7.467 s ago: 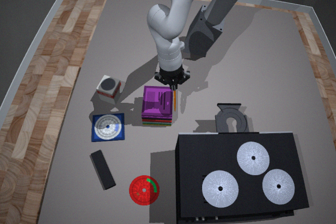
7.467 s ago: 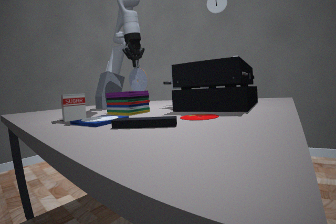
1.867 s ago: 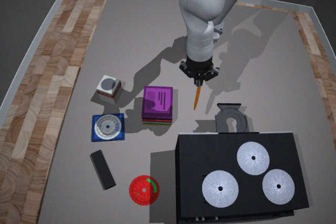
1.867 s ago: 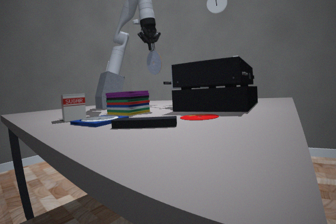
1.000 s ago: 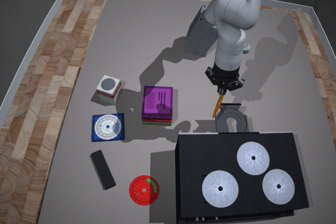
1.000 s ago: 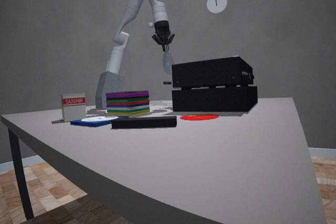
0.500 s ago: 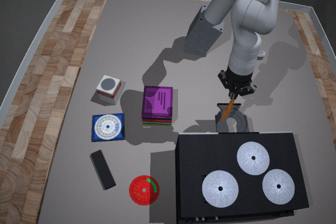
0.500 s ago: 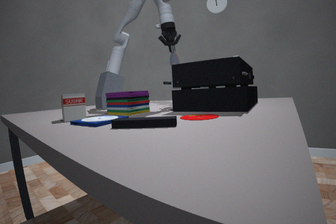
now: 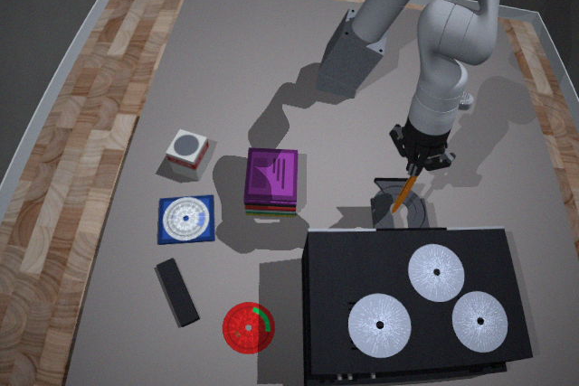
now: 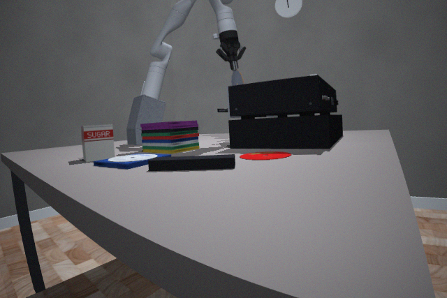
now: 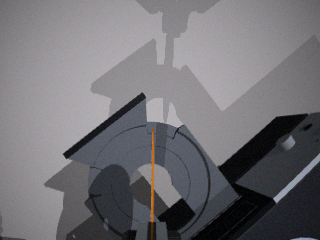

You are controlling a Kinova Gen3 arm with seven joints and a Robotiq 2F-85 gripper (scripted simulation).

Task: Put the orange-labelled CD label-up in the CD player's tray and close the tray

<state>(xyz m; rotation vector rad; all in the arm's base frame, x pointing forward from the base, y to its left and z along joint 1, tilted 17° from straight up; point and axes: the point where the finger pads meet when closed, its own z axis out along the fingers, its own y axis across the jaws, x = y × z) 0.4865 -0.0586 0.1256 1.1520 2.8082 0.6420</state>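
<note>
My hand is 1 cm short of the orange-labelled CD, 1 cm to the right of it and 8 cm above it. Also, from my hand: black box: 23 cm ahead, 26 cm below; then sugar box: 22 cm behind, 48 cm to the right, 26 cm below; then purple case: 13 cm behind, 27 cm to the right, 22 cm below.
</note>
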